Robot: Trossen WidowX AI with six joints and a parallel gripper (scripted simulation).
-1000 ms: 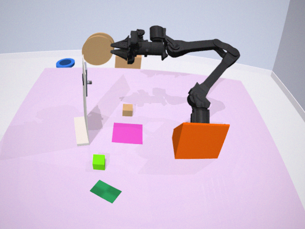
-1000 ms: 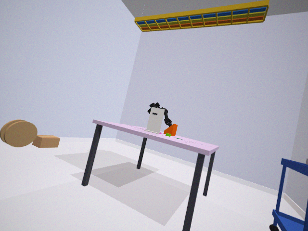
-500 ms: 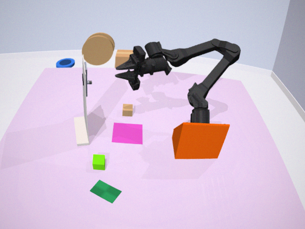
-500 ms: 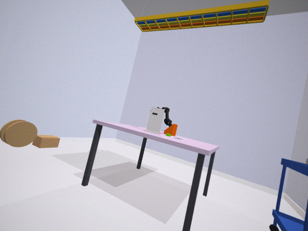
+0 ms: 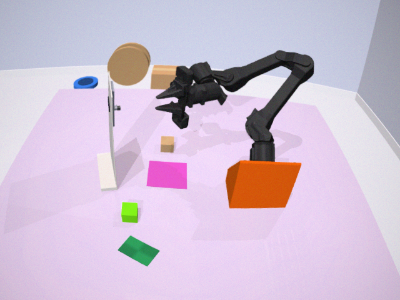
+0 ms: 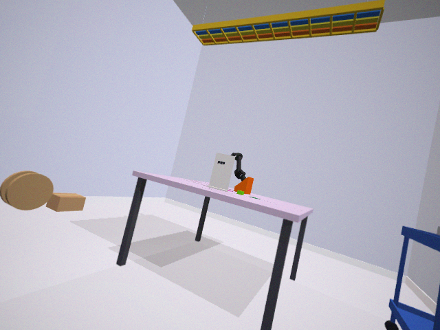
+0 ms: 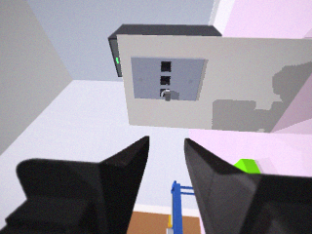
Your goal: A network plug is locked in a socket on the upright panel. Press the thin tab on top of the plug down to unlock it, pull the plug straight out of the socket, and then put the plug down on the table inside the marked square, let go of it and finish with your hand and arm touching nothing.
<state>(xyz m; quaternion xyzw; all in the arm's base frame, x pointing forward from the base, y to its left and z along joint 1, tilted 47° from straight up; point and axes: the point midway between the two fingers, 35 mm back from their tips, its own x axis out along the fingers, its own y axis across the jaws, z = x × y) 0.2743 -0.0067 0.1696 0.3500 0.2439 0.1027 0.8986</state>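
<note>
Now: gripper tip 120 mm short of the pale grey network plug and 30 mm to the right of it. Round my gripper tip: flat dark green tile (340 mm to the left, 230 mm below, 20 mm ahead); then upright panel (140 mm ahead, 90 mm below, 30 mm to the left); then magenta square (230 mm below, 40 mm behind, 30 mm to the left).
</note>
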